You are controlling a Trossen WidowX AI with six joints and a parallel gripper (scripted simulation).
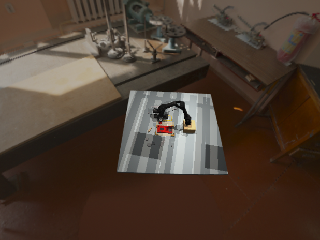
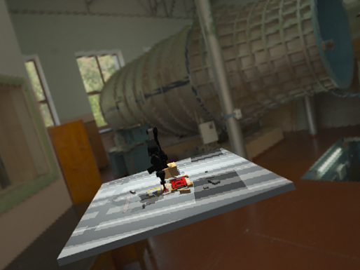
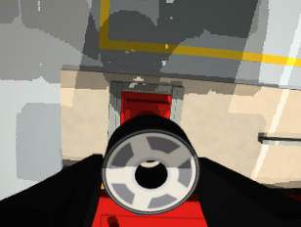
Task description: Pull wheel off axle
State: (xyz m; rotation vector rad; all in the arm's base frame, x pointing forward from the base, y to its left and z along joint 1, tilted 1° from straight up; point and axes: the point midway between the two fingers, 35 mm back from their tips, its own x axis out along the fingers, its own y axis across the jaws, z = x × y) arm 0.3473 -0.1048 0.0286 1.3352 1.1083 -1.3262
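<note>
Now: the axle 40 mm below my gripper tip. The rest, counted from my gripper tip: wheel (right at my gripper tip).
</note>
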